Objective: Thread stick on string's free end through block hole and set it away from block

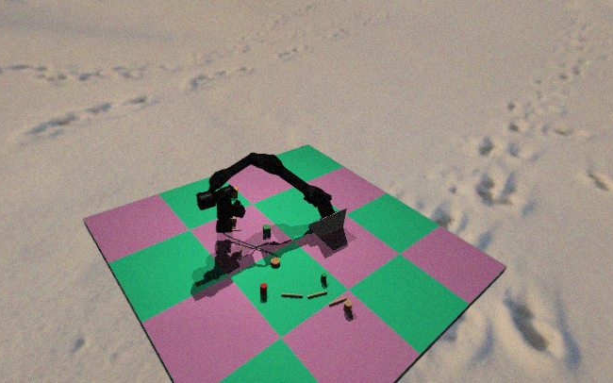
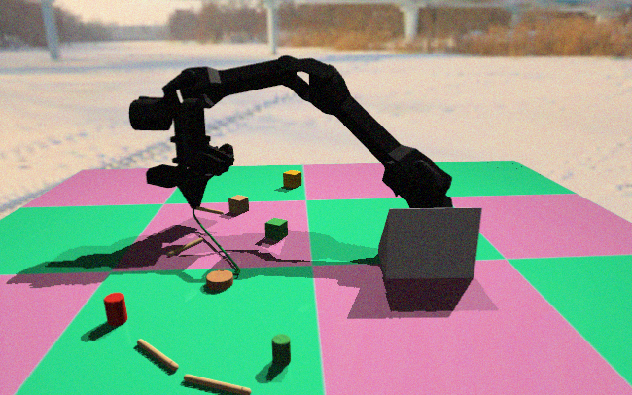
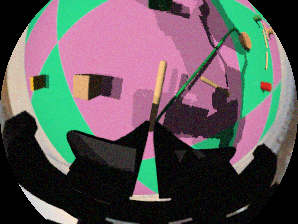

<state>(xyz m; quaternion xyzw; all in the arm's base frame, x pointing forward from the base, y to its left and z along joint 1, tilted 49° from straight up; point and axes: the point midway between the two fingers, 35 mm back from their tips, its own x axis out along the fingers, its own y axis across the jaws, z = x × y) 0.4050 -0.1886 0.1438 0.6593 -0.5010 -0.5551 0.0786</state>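
The green block lies 16 cm behind my gripper tip, 9 cm to the left of it and 2 cm below it. The rest, counted from my gripper tip: tan wooden block: 8 cm behind, 6 cm to the right, 2 cm below; then thin wooden stick: 1 cm behind, 1 cm to the left; then round wooden button: 6 cm behind, 26 cm to the left, 3 cm below.
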